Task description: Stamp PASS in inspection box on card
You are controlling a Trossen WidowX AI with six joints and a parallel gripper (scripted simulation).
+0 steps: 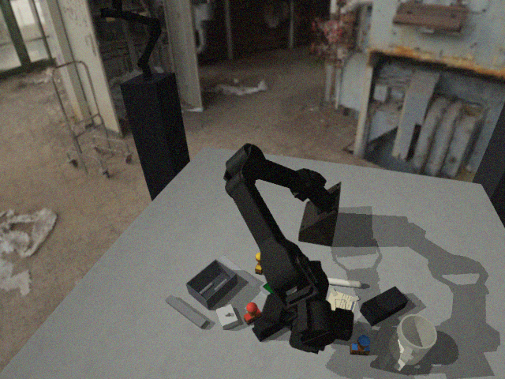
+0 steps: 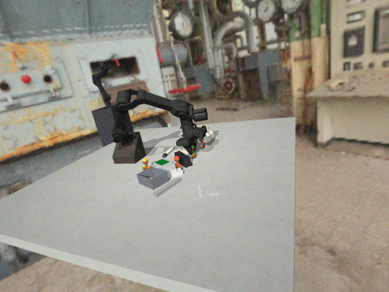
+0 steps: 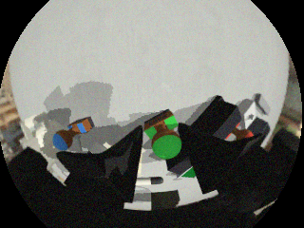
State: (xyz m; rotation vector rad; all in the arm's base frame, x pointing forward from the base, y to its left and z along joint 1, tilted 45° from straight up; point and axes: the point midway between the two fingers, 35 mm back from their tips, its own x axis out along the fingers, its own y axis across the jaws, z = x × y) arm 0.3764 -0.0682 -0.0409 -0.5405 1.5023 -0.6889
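The green-knobbed stamp is right at my gripper tip. The rest, counted from my gripper tip: blue-knobbed stamp: 130 mm to the left, 10 mm ahead; long black block: 60 mm to the right, 30 mm behind, 10 mm below; cream card: 100 mm behind, 80 mm to the left, 20 mm below.
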